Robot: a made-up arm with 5 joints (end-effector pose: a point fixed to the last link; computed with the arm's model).
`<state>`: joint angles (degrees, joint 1 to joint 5).
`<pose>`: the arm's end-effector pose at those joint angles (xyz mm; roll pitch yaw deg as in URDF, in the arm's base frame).
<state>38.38 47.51 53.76 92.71 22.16</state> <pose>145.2 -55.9 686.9 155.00 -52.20 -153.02</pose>
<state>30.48 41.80 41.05 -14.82 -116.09</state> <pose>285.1 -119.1 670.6 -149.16 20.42 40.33</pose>
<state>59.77 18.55 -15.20 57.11 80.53</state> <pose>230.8 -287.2 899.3 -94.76 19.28 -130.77</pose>
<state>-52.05 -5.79 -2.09 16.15 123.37</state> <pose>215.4 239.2 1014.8 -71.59 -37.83 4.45</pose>
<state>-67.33 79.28 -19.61 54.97 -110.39</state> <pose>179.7 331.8 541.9 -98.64 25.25 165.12</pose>
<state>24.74 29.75 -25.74 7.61 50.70</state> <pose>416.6 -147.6 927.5 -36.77 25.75 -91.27</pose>
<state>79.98 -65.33 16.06 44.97 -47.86</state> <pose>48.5 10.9 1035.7 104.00 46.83 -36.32</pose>
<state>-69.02 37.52 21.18 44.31 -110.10</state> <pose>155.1 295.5 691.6 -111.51 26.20 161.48</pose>
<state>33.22 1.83 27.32 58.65 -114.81</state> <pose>257.8 -116.9 827.9 -128.42 25.68 47.07</pose>
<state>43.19 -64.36 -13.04 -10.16 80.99</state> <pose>-56.4 122.5 1104.1 51.29 -26.31 -139.14</pose>
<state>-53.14 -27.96 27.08 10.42 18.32</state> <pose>164.7 174.7 984.8 -15.59 53.44 -5.50</pose>
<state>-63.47 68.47 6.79 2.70 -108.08</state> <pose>197.4 316.3 575.4 -139.31 25.02 145.79</pose>
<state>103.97 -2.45 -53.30 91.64 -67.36</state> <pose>-4.2 -184.4 1095.3 169.70 45.50 -16.06</pose>
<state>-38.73 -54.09 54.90 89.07 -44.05</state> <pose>103.7 62.2 849.5 -126.07 26.13 -169.20</pose>
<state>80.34 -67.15 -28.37 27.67 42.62</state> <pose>18.6 202.2 1101.9 34.64 -13.34 -132.50</pose>
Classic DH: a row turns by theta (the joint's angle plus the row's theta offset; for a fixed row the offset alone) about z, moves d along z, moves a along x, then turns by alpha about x. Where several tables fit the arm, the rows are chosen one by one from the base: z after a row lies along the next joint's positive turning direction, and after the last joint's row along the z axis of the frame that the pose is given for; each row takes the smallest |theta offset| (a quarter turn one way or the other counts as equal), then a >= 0, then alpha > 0; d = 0 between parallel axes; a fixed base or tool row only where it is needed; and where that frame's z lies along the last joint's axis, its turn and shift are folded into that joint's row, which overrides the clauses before.
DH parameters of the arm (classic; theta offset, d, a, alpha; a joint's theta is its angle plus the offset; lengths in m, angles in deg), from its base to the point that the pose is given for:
base (fixed): 22.99 0 0.053 180
joint 1: 22.99 -0.7469 0.0284 90
joint 2: -80.01 0 0.2226 0
joint 3: 78.11 0 0.1689 0
joint 4: -88.1 0.0005 0.026 90
joint 5: 33.84 -0.059 0.0008 121.89
tool (fixed): -148.88 0.0028 0 0

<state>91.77 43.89 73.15 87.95 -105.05</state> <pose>45.6 -50.7 729.0 -13.69 -11.60 21.72</pose>
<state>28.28 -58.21 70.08 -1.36 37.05</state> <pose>131.3 -23.1 883.0 -29.16 37.54 -93.43</pose>
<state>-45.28 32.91 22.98 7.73 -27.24</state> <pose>282.5 254.2 731.2 -133.94 51.71 -150.92</pose>
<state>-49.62 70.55 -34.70 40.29 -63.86</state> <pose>327.1 345.0 636.6 -138.47 34.81 175.56</pose>
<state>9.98 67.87 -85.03 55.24 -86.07</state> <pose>509.9 -62.0 830.9 174.50 30.90 69.60</pose>
